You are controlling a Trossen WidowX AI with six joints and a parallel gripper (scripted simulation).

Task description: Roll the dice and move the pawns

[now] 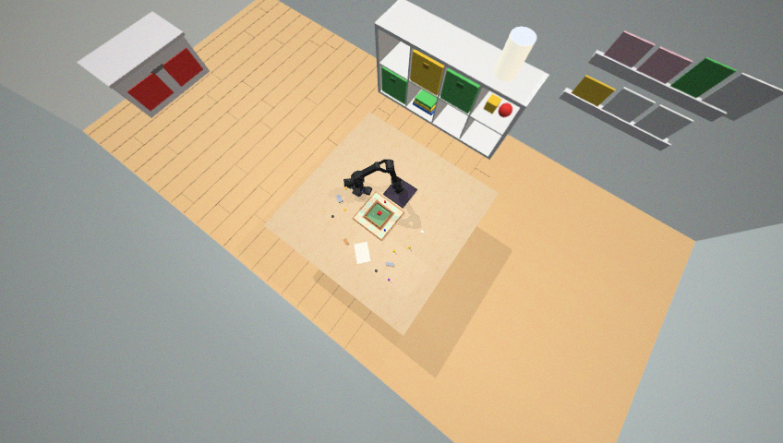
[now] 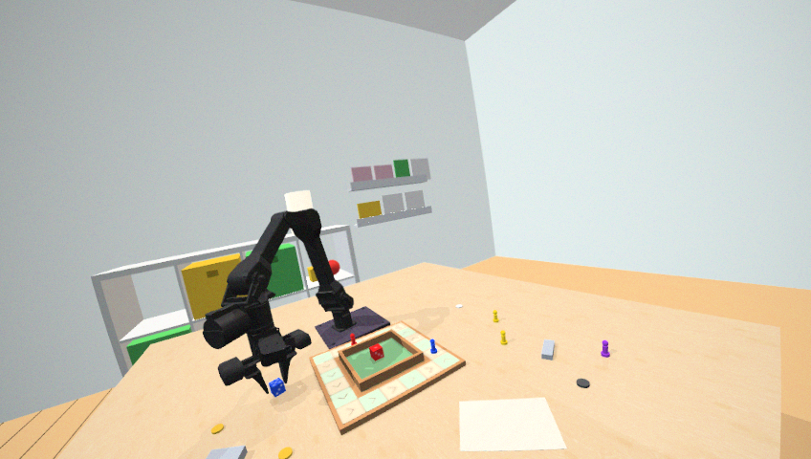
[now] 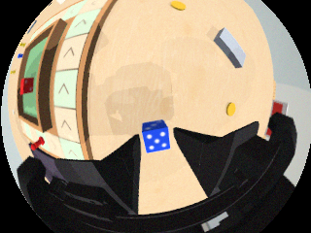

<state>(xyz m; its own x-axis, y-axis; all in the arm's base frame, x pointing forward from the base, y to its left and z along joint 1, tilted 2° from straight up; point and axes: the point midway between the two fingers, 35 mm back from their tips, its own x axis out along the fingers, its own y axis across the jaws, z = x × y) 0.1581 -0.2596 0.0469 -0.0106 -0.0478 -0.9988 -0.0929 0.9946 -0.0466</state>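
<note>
Now: gripper tip 10 mm past the red pawn, 210 mm to the right of it and 20 mm below it. Also, from my gripper tip: green tray 110 mm ahead, 210 mm to the left; white sheet 420 mm ahead, 240 mm to the left, 10 mm below; blue pawn 200 mm ahead, 310 mm to the left, 20 mm above.
</note>
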